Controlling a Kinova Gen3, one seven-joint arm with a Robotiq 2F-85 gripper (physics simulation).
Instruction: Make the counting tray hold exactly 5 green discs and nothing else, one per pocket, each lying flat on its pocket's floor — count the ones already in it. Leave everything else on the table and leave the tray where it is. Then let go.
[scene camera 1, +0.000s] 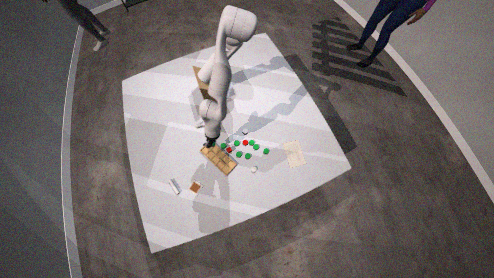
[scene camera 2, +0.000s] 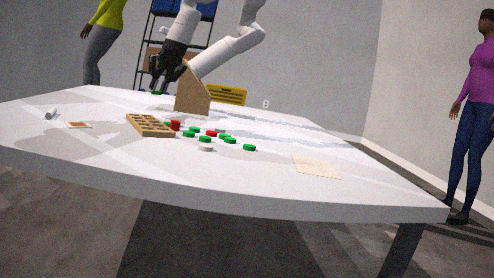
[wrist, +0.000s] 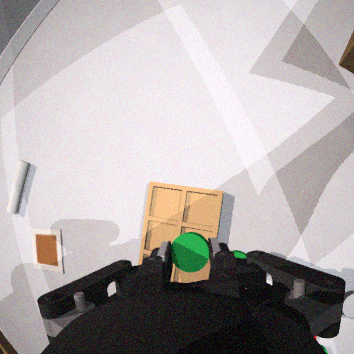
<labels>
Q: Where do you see a wooden counting tray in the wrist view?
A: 171, 209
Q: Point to my gripper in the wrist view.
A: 189, 250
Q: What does the wooden counting tray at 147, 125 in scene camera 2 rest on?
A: The table.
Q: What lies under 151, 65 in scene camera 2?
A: My gripper.
</labels>
